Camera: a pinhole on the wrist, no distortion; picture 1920 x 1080 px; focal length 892.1 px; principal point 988.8 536.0 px. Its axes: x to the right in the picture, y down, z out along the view. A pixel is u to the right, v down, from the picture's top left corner.
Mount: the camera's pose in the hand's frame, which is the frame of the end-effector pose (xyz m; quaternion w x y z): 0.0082 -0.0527 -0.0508 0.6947 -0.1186 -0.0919 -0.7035
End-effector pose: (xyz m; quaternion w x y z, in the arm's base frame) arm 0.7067 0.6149 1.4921 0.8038 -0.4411 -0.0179 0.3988
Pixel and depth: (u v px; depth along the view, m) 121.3 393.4 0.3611
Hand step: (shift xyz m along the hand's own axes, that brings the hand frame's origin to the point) -0.0330 0.3901 0.1927
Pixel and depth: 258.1 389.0 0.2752
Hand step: -0.0248 0.2444 0.1472
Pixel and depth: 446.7 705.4 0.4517
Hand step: 0.1134 0.3409 0.2967
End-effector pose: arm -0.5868 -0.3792 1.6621 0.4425 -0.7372 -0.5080 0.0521
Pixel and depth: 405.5 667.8 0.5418
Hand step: 0.1118 0.4437 0.3594
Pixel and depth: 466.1 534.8 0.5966
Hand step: 0.0331 0.4568 0.4160
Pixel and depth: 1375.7 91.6 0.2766
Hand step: -0.1194 -0.0835 0.2536
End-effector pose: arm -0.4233 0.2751 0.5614 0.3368 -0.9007 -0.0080 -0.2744
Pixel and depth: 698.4 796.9 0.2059
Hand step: 0.0769 0.0708 0.1240
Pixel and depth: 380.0 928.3 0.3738
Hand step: 0.1888 0.2981 0.2252
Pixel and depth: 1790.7 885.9 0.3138
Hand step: 0.1416 -0.2322 0.3276
